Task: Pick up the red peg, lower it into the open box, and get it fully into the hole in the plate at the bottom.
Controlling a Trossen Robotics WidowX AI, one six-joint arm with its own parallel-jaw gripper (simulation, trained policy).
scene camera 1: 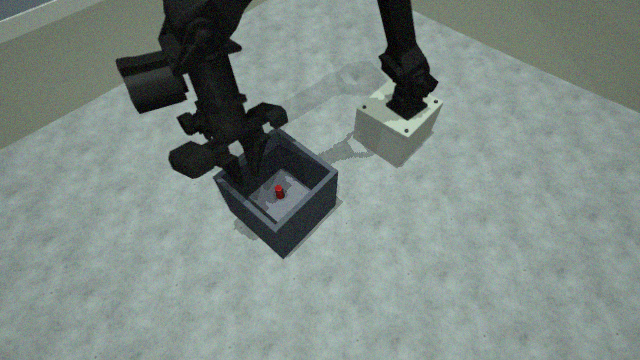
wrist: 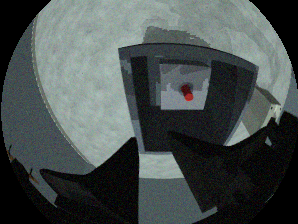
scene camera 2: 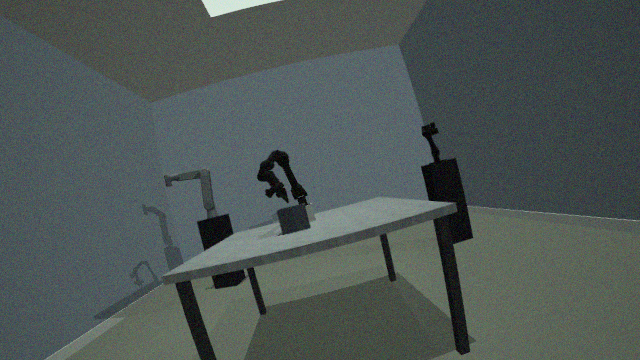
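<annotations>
Grey plate visible in scene camera 1 and the wrist view: (scene camera 1: 262, 193) and (wrist: 174, 73), same spot on it. Scene camera 2 misses the plate, hidden by a dark box.
</annotations>
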